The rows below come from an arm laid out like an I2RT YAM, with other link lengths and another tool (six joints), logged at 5 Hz.
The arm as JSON. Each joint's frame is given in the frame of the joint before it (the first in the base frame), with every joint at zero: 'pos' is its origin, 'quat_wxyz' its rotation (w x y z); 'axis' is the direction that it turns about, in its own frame. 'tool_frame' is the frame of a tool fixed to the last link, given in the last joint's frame.
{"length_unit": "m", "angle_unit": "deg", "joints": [
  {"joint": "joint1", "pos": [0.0, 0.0, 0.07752], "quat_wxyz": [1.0, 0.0, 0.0, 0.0], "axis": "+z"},
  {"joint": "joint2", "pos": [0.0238, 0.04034, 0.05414], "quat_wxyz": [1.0, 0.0, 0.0, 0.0], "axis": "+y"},
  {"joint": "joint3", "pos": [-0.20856, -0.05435, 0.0], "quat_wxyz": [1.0, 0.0, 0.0, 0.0], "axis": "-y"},
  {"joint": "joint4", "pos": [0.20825, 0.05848, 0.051], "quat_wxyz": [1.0, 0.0, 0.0, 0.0], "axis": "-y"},
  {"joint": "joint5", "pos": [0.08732, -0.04, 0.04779], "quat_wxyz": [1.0, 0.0, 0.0, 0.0], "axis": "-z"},
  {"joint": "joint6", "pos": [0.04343, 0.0, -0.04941], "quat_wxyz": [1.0, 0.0, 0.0, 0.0], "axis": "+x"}
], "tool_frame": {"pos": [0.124, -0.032, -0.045], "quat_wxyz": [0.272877, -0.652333, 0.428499, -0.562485]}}
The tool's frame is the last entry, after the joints.
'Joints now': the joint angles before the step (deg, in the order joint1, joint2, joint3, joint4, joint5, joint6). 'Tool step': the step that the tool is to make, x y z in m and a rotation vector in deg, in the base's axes. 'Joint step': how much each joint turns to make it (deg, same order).
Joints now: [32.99 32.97 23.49 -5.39 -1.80 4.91]
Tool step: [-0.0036 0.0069 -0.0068 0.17 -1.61 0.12]
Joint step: [3.37 -1.06 -3.67 4.03 3.34 0.04]
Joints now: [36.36 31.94 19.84 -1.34 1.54 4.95]
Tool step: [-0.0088 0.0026 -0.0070 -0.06 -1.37 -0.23]
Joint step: [3.78 -3.70 -3.76 1.09 4.11 0.02]
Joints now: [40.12 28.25 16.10 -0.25 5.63 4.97]
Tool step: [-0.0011 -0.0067 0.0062 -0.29 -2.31 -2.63]
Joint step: [2.05 -3.06 -0.90 -0.51 4.94 -0.77]
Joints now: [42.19 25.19 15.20 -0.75 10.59 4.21]
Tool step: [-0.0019 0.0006 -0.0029 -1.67 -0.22 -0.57]
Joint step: [2.13 0.77 -0.09 0.06 2.91 -0.84]
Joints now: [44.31 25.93 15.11 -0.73 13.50 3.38]
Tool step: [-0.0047 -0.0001 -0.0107 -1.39 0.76 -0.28]
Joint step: [1.93 -0.27 -1.43 -0.38 2.26 0.05]
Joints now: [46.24 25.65 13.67 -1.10 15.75 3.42]
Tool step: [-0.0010 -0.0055 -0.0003 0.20 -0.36 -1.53]
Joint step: [0.34 -2.02 -0.73 -0.99 1.85 0.31]
